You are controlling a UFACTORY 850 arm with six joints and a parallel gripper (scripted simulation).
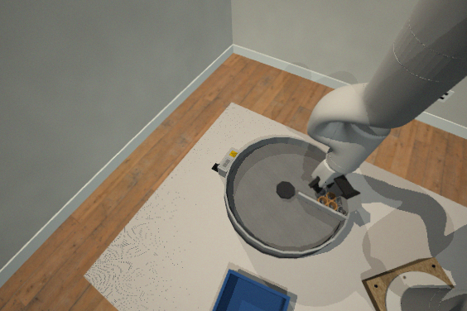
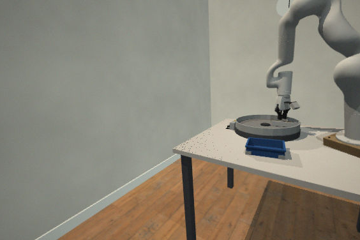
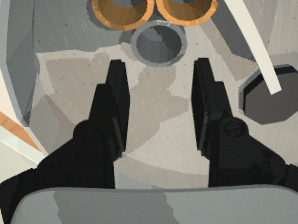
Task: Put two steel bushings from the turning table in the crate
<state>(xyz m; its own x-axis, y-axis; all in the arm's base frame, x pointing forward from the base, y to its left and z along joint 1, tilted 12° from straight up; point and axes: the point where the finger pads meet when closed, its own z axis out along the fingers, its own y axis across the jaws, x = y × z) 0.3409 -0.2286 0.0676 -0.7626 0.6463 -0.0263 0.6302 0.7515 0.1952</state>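
Right now the blue crate is 70 mm ahead of my hand, 420 mm to the left of it and 90 mm below it. Round my hand: grey turning table: 100 mm ahead, 40 mm to the left, 60 mm below.
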